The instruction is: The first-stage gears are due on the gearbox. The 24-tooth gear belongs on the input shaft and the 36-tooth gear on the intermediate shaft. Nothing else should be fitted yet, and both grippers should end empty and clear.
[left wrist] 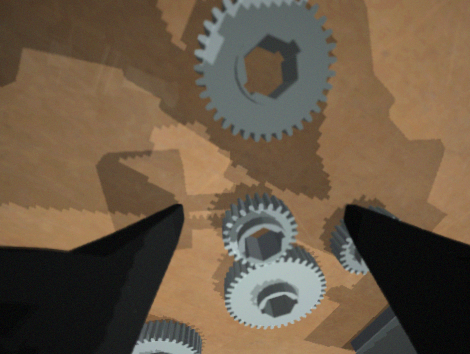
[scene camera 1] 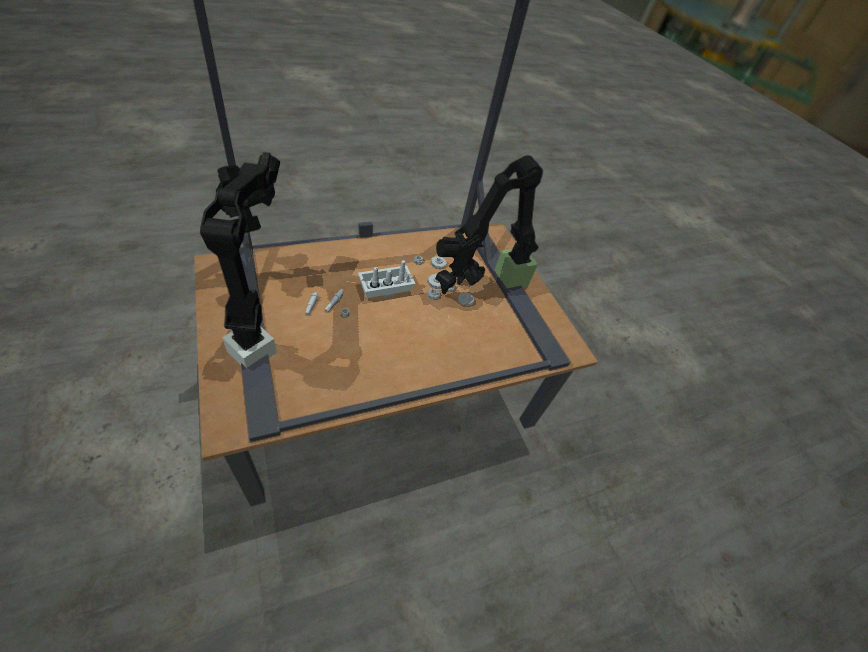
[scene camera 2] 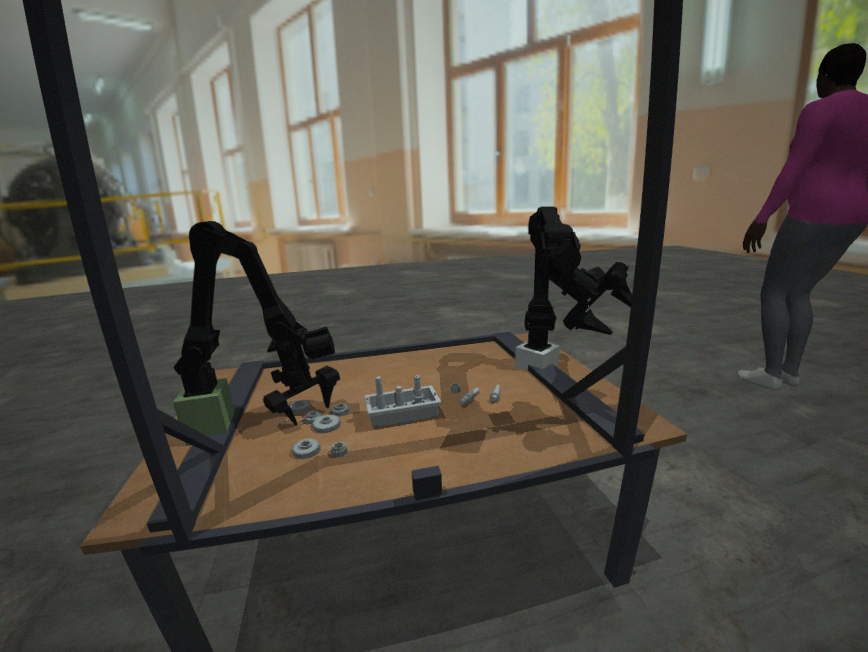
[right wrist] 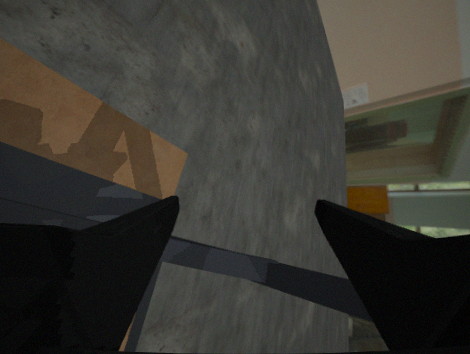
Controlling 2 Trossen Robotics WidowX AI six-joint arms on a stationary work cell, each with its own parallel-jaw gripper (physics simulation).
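Places are measured from the left arm's base along level axes (x back, y right, z up), in millimetres.
Pixels of known places: left gripper, fingertip midpoint: point(left wrist: 263, 212) point(scene camera 1: 451, 289) point(scene camera 2: 312, 416); right gripper, fingertip midpoint: point(scene camera 2: 625, 322) point(right wrist: 248, 204); left arm's base, link origin: point(scene camera 1: 519, 257) point(scene camera 2: 201, 389); right arm's base, link origin: point(scene camera 1: 248, 338) point(scene camera 2: 537, 346).
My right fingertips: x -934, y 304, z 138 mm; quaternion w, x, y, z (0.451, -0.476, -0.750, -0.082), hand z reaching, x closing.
Observation:
For each thing: its middle in the pictures, then the offset to it from my right fingertips.
- pale gearbox housing, body centre: point(scene camera 2: 402, 406) point(scene camera 1: 386, 282) dx +459, dy -220, dz -226 mm
- larger pale gear, body centre: point(left wrist: 275, 292) point(scene camera 2: 326, 422) point(scene camera 1: 436, 280) dx +649, dy -239, dz -246 mm
- large grey gear, body centre: point(left wrist: 265, 71) point(scene camera 2: 299, 405) point(scene camera 1: 466, 298) dx +717, dy -350, dz -246 mm
- large gear, body centre: point(scene camera 2: 306, 447) point(scene camera 1: 438, 261) dx +698, dy -148, dz -246 mm
- small round part, body centre: point(scene camera 2: 455, 388) point(scene camera 1: 345, 312) dx +290, dy -300, dz -246 mm
The pale gearbox housing point(scene camera 1: 387, 288) point(scene camera 2: 404, 416) stands mid-table with three upright shafts; no gear clearly shows on them. My left gripper point(scene camera 1: 461, 287) point(scene camera 2: 310, 414) point(left wrist: 263, 212) is open and empty, low over the loose gears. Below its fingertips in the left wrist view, a small gear point(left wrist: 286, 220) point(scene camera 2: 312, 417) touches a larger pale gear point(left wrist: 242, 295) point(scene camera 2: 326, 425). A large grey gear point(left wrist: 265, 117) point(scene camera 2: 300, 405) point(scene camera 1: 466, 299) lies farther up that view. Another small gear point(left wrist: 342, 250) point(scene camera 2: 340, 409) is partly behind the right-hand finger. Tooth counts are unclear. My right gripper point(scene camera 2: 620, 317) point(right wrist: 248, 204) is open, raised away from the table.
Another large gear point(scene camera 2: 305, 449) point(scene camera 1: 438, 262) and a small gear point(scene camera 2: 338, 449) point(scene camera 1: 418, 259) lie at one side. Two loose shafts point(scene camera 1: 311, 303) point(scene camera 1: 334, 301) and a small round part point(scene camera 1: 345, 313) point(scene camera 2: 455, 387) lie across the gearbox. Frame posts rise at the table edge.

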